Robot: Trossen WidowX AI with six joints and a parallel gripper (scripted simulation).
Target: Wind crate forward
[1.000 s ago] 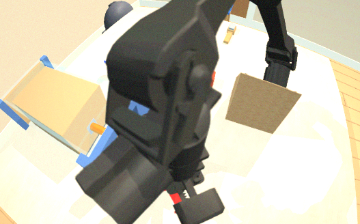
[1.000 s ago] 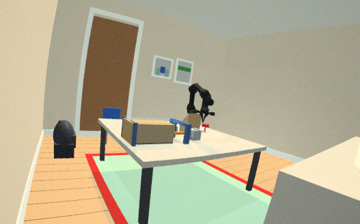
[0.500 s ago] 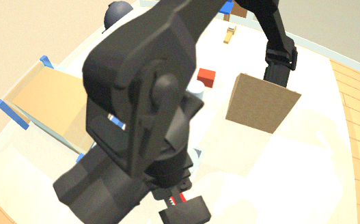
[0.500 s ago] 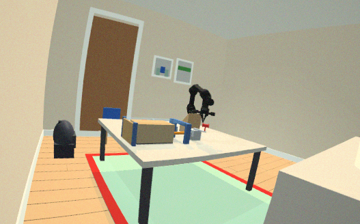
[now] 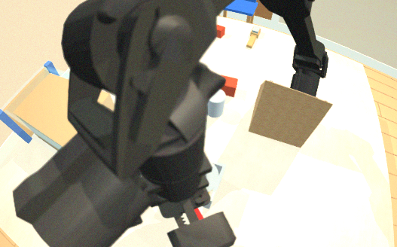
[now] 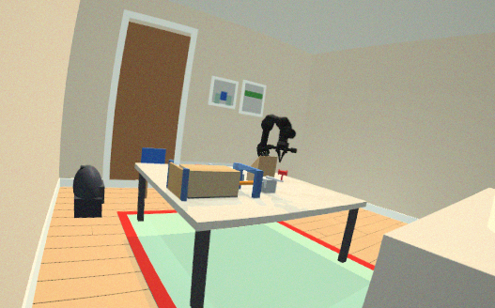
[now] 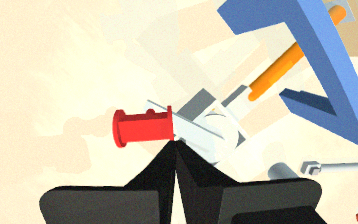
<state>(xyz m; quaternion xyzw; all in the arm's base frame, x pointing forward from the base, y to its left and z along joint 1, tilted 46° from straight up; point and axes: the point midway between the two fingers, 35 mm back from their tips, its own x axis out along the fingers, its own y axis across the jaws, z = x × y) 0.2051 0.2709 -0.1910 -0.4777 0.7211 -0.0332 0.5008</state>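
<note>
The red spool-shaped grip lies 30 mm behind my gripper tip, 10 mm to the left of it and 80 mm below it. From my gripper tip the other things lie so: grey winch: 20 mm behind, 100 mm to the right, 180 mm below; winch handle: 20 mm behind, 30 mm to the right, 110 mm below; blue steel frame: 160 mm ahead, 100 mm to the right, 100 mm below.
</note>
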